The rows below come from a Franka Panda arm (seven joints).
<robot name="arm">
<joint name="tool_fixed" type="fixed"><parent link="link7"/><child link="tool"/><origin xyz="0 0 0.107" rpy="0 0 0"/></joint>
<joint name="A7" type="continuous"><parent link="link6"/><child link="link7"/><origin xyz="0.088 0 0" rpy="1.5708 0 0"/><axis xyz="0 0 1"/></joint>
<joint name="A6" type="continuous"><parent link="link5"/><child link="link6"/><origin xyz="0 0 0" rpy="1.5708 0 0"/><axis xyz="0 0 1"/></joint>
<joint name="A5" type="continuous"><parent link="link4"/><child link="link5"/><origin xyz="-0.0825 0.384 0" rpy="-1.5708 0 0"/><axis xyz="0 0 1"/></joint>
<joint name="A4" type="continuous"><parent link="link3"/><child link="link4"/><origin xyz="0.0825 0 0" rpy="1.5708 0 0"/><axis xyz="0 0 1"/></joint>
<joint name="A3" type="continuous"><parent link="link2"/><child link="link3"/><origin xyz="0 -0.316 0" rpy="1.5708 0 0"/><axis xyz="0 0 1"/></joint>
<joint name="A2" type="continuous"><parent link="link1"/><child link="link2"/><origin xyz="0 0 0" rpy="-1.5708 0 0"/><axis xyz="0 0 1"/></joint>
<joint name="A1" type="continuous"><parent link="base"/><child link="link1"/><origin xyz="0 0 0.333" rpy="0 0 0"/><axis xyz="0 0 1"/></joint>
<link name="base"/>
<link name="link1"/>
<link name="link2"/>
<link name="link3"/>
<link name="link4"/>
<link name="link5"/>
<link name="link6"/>
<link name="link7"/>
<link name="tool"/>
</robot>
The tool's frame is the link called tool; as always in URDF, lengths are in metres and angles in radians. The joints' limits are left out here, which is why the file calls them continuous.
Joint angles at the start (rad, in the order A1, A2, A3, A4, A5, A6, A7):
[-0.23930 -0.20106 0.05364 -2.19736 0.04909 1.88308 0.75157]
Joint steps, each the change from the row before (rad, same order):
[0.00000 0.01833 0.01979 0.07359 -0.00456 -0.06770 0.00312]
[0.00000 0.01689 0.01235 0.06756 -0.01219 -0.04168 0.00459]
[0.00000 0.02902 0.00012 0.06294 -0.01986 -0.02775 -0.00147]
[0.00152 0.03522 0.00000 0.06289 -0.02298 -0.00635 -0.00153]
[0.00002 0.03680 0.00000 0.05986 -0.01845 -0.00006 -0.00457]
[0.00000 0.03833 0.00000 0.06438 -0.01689 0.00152 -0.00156]
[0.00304 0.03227 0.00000 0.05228 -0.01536 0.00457 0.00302]
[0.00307 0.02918 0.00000 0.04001 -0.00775 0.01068 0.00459]
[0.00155 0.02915 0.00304 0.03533 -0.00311 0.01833 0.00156]
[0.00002 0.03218 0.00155 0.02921 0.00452 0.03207 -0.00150]
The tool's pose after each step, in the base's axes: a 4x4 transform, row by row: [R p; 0 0 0 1], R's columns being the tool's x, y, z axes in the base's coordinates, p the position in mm. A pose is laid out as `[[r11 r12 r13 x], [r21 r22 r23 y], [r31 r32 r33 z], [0 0 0 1]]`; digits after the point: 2 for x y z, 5 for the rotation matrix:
[[0.58629 -0.80135 -0.11873 479.71], [-0.80246 -0.59457 0.05043 -75.20], [-0.11100 0.06571 -0.99165 479.29], [0 0 0 1]]
[[0.59785 -0.79365 -0.11273 489.63], [-0.79581 -0.60451 0.03543 -71.12], [-0.09626 0.06853 -0.99299 499.14], [0 0 0 1]]
[[0.60496 -0.78871 -0.10933 500.56], [-0.79216 -0.61005 0.01767 -74.54], [-0.08063 0.07592 -0.99385 511.93], [0 0 0 1]]
[[0.61391 -0.78408 -0.09127 514.64], [-0.78765 -0.61610 -0.00522 -78.29], [-0.05214 0.07509 -0.99581 522.94], [0 0 0 1]]
[[0.62218 -0.77968 -0.07067 528.90], [-0.78246 -0.62225 -0.02364 -82.58], [-0.02554 0.07000 -0.99722 531.87], [0 0 0 1]]
[[0.62682 -0.77785 -0.04521 543.82], [-0.77916 -0.62548 -0.04105 -86.96], [0.00365 0.06096 -0.99813 541.89], [0 0 0 1]]
[[0.62904 -0.77705 -0.02237 556.45], [-0.77678 -0.62718 -0.05704 -89.11], [0.03029 0.05325 -0.99812 549.41], [0 0 0 1]]
[[0.62859 -0.77774 -0.00146 567.76], [-0.77615 -0.62718 -0.06519 -90.23], [0.04978 0.04211 -0.99787 553.04], [0 0 0 1]]
[[0.63072 -0.77567 0.02321 579.49], [-0.77303 -0.63063 -0.06878 -90.05], [0.06799 0.02544 -0.99736 554.88], [0 0 0 1]]
[[0.63157 -0.77349 0.05327 592.40], [-0.77075 -0.63381 -0.06503 -91.10], [0.08406 0.00001 -0.99646 552.99], [0 0 0 1]]

